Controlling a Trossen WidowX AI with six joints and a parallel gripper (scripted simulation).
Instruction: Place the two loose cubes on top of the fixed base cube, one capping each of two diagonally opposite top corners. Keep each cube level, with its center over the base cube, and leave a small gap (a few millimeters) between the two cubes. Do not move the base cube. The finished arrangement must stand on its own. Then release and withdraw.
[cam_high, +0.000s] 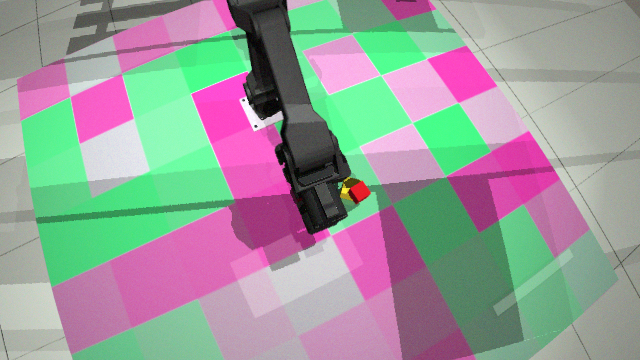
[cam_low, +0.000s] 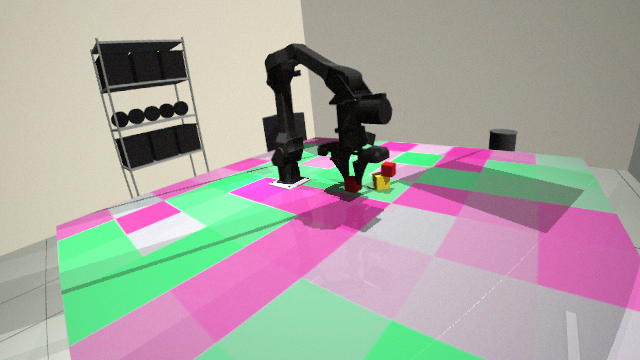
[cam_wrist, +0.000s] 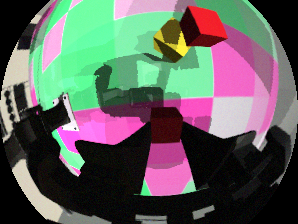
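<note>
Now: the red cube 7 cm ahead of my gripper tip, 10 cm to the left of it and 1 cm above it. The rest, counted from my gripper tip: yellow cube (4 cm ahead, 10 cm to the left, 2 cm below).
</note>
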